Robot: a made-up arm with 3 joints. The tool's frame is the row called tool.
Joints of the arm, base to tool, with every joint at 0 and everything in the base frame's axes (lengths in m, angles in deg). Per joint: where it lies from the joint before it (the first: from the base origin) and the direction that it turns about. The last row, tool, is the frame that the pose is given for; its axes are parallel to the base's.
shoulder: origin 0 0 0.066 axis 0 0 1
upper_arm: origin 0.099 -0.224 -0.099 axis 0 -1 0
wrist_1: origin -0.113 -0.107 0.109 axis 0 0 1
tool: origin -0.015 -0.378 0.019
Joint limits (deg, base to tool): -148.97..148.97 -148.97..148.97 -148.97..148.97
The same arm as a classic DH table. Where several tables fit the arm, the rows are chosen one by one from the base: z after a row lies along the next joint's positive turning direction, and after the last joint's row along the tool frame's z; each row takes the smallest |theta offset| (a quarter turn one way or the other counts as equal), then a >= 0, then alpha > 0; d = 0 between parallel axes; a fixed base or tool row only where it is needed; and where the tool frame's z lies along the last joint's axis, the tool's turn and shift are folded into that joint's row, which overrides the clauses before.
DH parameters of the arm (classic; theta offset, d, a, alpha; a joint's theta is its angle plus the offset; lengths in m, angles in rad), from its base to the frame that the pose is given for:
shoulder: 0.0000 -0.0330 0.0990 1.5708
upper_arm: 0.0000 0.3310 -0.1130 -1.5708
wrist_1: 1.5311 0.0000 -0.3783 0.0000
tool (fixed): -1.5311 0.1280 0.0000 0.0000
Joint limits (rad, base to tool): -2.6000..2.6000 -2.6000..2.6000 -2.6000..2.6000

